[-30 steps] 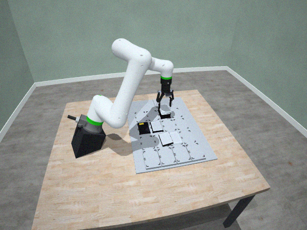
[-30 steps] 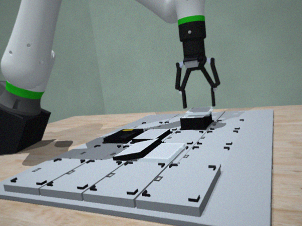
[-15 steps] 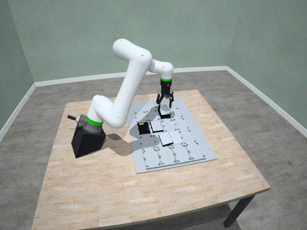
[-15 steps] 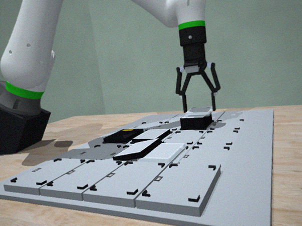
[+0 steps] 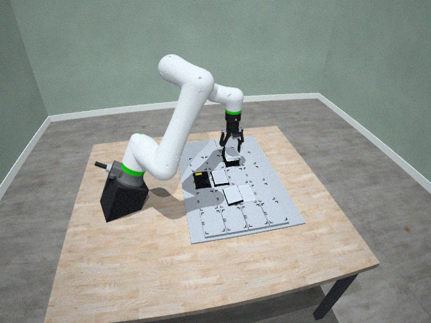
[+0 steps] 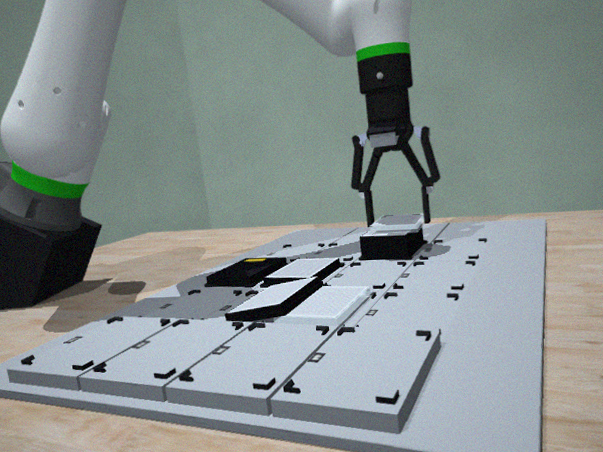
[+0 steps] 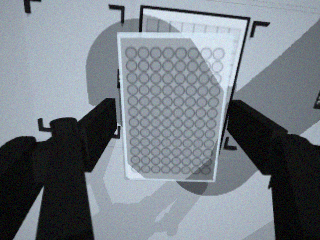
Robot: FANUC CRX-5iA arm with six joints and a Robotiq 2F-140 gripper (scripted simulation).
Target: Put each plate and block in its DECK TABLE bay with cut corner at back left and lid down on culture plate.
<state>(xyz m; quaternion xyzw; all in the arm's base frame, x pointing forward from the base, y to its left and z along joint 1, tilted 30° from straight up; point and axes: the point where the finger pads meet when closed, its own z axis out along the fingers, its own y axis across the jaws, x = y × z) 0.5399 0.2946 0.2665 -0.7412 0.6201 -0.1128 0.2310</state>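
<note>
Now: the black deep-well block 5 cm below my hand, 2 cm to the right of it and 1 cm behind it. Round my hand: flat white plate (34 cm to the right, 6 cm below, 4 cm ahead); then black culture plate lid (21 cm to the right, 19 cm behind, 6 cm below).
</note>
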